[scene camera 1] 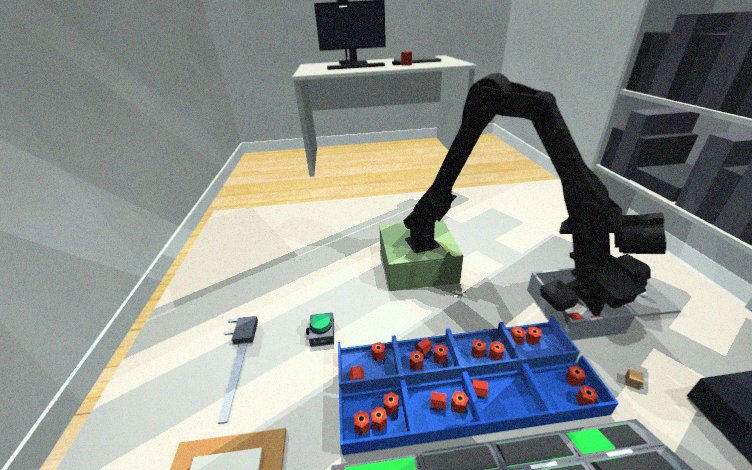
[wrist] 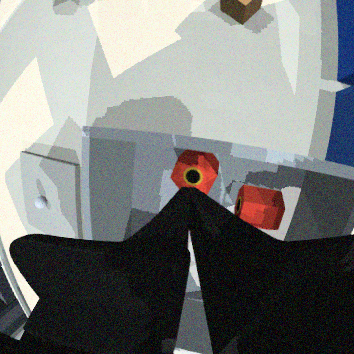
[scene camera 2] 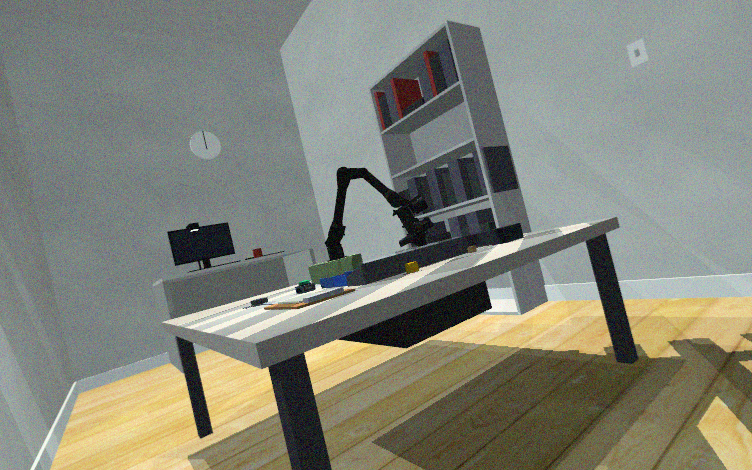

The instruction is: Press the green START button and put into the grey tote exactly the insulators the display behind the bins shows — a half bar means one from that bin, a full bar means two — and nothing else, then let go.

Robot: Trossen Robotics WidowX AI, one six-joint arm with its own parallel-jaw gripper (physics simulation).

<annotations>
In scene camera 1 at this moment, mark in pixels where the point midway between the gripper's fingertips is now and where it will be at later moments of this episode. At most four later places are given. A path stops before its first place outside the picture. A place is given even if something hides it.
The gripper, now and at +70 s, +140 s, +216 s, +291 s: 595, 314; 594, 306; 548, 328; 577, 380; 581, 376
</annotations>
